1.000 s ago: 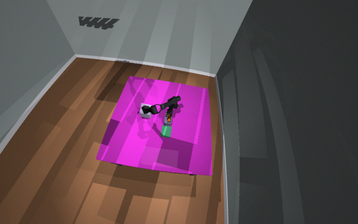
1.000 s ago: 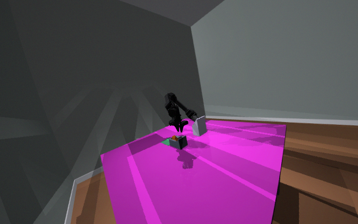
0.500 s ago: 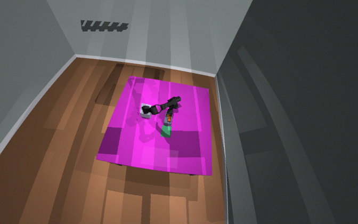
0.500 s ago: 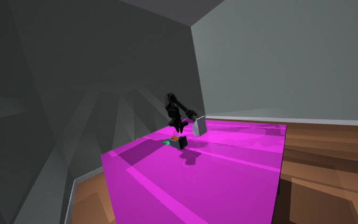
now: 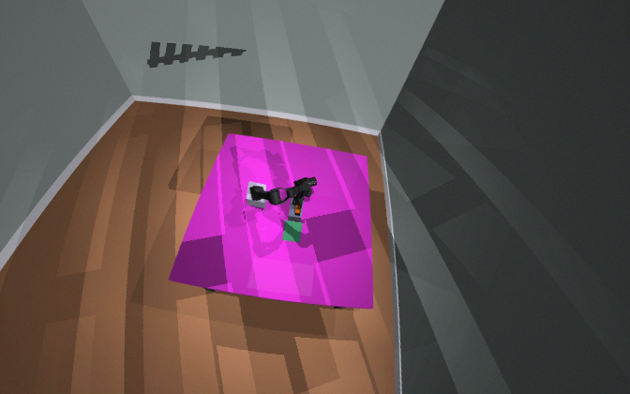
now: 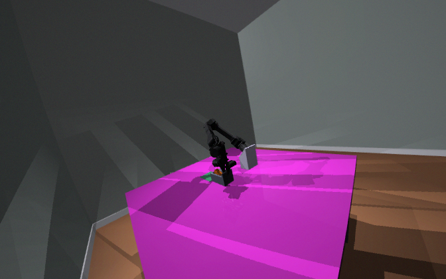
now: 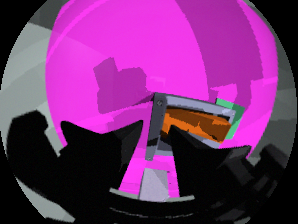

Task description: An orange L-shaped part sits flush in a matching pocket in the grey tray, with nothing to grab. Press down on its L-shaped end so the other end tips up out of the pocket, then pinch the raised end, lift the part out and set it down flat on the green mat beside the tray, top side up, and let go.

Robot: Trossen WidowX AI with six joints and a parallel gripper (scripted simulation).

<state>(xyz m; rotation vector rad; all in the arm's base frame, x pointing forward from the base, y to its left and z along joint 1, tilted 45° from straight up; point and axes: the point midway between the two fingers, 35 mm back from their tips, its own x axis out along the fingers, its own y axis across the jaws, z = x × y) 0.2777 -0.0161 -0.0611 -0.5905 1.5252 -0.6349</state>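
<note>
My gripper tip is now 10 mm past the orange L-shaped part, 40 mm to the left of it and 30 mm above it. Round my gripper tip: green mat (10 mm behind, 220 mm to the right, 90 mm below).
</note>
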